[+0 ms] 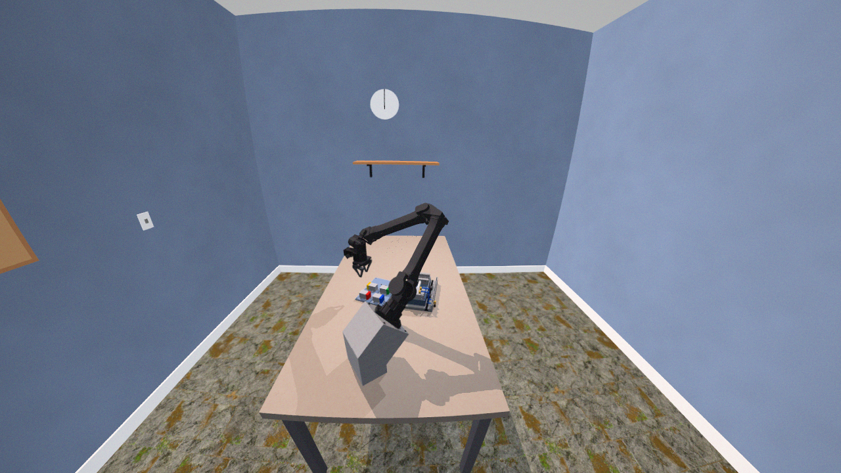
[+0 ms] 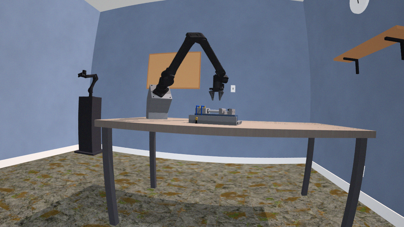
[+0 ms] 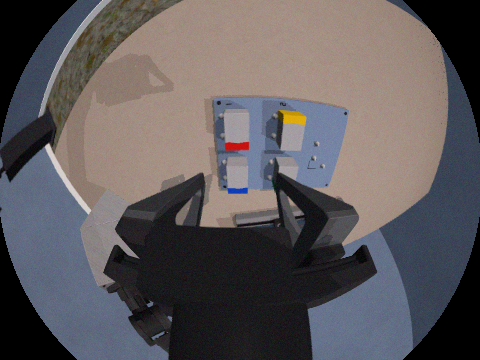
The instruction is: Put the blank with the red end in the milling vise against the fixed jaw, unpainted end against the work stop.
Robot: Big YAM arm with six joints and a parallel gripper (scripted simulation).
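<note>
My hand is 7 cm short of the yellow-ended blank, 4 cm to the left of it and 15 cm above it. Also, from my hand: green-ended blank: 4 cm ahead, 12 cm to the right, 15 cm below; blue-ended blank: 5 cm behind, 8 cm to the right, 15 cm below; blue plate: 6 cm ahead, 8 cm to the right, 17 cm below.
</note>
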